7 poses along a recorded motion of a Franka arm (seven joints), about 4.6 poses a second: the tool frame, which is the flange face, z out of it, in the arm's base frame.
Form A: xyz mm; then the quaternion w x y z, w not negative.
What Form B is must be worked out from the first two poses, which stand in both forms.
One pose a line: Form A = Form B
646, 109, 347, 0.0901, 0.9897, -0.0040, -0.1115 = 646, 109, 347, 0.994, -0.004, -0.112, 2.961
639, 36, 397, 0.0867, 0.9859, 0.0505, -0.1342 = 639, 36, 397, 0.990, 0.051, -0.135, 2.968
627, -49, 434, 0.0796, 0.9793, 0.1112, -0.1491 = 627, -49, 434, 0.982, 0.112, -0.150, 2.982
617, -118, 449, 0.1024, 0.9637, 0.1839, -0.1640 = 617, -118, 449, 0.969, 0.185, -0.165, 2.936
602, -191, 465, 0.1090, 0.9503, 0.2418, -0.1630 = 602, -191, 465, 0.956, 0.243, -0.164, 2.923
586, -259, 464, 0.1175, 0.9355, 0.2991, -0.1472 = 586, -259, 464, 0.942, 0.301, -0.148, 2.906
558, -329, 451, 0.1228, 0.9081, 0.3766, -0.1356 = 558, -329, 451, 0.915, 0.379, -0.137, 2.895
